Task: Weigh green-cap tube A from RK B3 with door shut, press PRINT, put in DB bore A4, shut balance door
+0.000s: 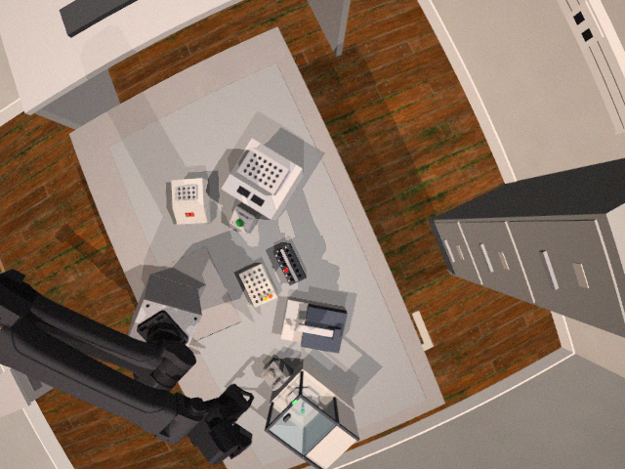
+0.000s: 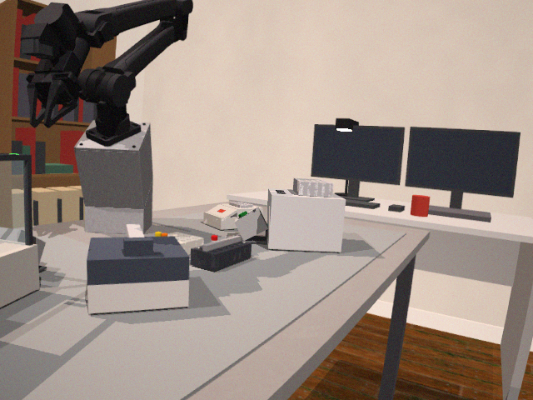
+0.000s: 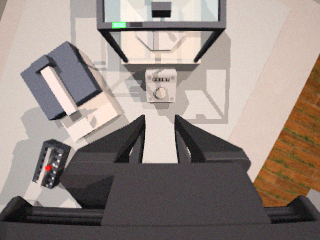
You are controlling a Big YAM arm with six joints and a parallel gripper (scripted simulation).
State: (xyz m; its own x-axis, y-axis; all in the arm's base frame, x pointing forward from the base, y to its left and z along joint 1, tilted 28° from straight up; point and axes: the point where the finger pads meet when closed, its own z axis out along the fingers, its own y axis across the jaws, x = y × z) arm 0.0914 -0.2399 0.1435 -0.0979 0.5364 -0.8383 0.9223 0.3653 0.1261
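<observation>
My hand is 160 mm to the left of the tinted glass pane, 60 mm above it and 50 mm short of it. From my hand the other things lie so: spectrophotometer (230 mm ahead, 200 mm below, 20 mm to the left); then white print key (200 mm below, 50 mm to the right, 10 mm ahead); then pale pan (190 mm to the right, 190 mm below, 50 mm ahead).
</observation>
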